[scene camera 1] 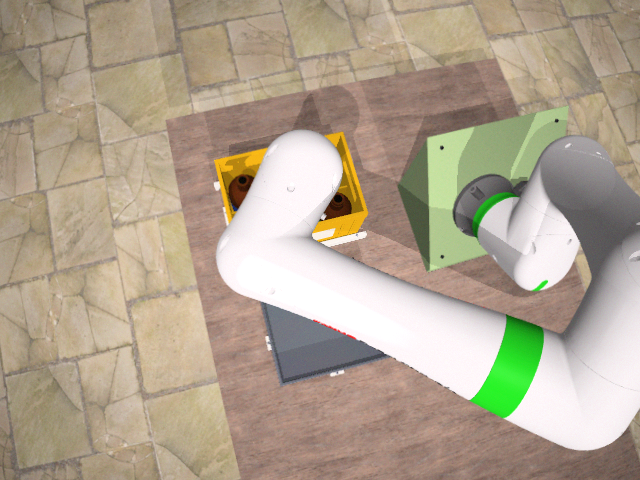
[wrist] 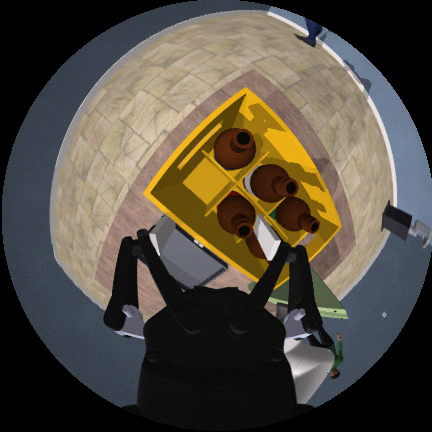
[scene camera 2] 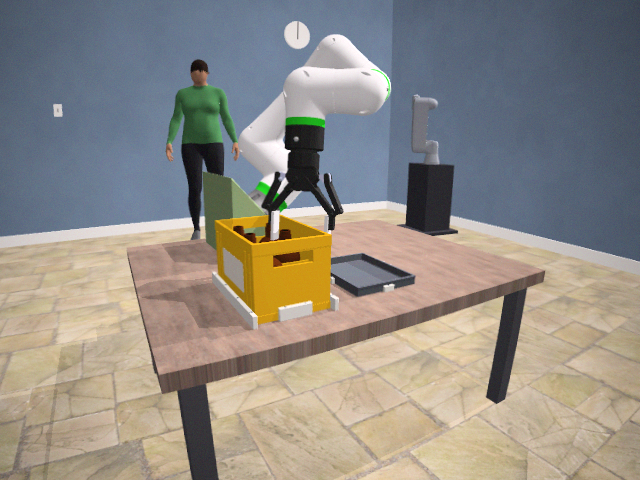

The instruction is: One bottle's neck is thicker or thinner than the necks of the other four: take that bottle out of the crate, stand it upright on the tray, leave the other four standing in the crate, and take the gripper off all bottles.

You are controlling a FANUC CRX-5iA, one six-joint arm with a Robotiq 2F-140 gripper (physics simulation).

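Places are measured from the arm's base along level axes (x right, y ahead, z up), in metres.
Pixels of known places: gripper, fingertip midpoint: (wrist: 215, 220); arm's base, origin of the base link: (scene camera 1: 483, 204) (scene camera 2: 256, 213).
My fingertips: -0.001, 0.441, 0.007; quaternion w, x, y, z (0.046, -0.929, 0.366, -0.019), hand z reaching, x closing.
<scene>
For each thing: its top centre in the pictures, then the offset to it from my fingertips, as dx, dy, dz. Level surfaces: height alone.
- yellow crate, middle of its top: (wrist: 271, 212) (scene camera 1: 290, 186) (scene camera 2: 268, 226) +0.071, -0.026, +0.037
- bottle, middle of its top: (wrist: 243, 137) (scene camera 1: 242, 180) +0.100, +0.069, +0.025
- wooden table, its level: dz -0.138
The yellow crate (scene camera 1: 353, 170) (scene camera 2: 292, 289) (wrist: 285, 142) holds five brown bottles. In the wrist view, one bottle (wrist: 231, 150) stands in a corner compartment, two more (wrist: 267, 181) (wrist: 292, 212) along the far side, one (wrist: 232, 212) on the near side; a fifth (wrist: 256, 246) is mostly hidden by a fingertip. I cannot tell which neck differs. My gripper (scene camera 2: 301, 226) (wrist: 215, 220) is open and empty, spanning the tray-side wall. One fingertip is over the crate between the near-side bottles, the other outside. The grey tray (scene camera 1: 305, 351) (scene camera 2: 361, 271) (wrist: 190, 257) bears no bottle.
White blocks (scene camera 2: 295, 310) stand around the crate on the wooden table (scene camera 1: 310, 439) (scene camera 2: 439, 258). A green slanted mount (scene camera 1: 439, 206) (scene camera 2: 232, 198) carries the arm's base behind the crate. The white arm (scene camera 1: 387, 310) hides part of the crate and tray in scene camera 1. A person (scene camera 2: 201, 113) stands behind.
</scene>
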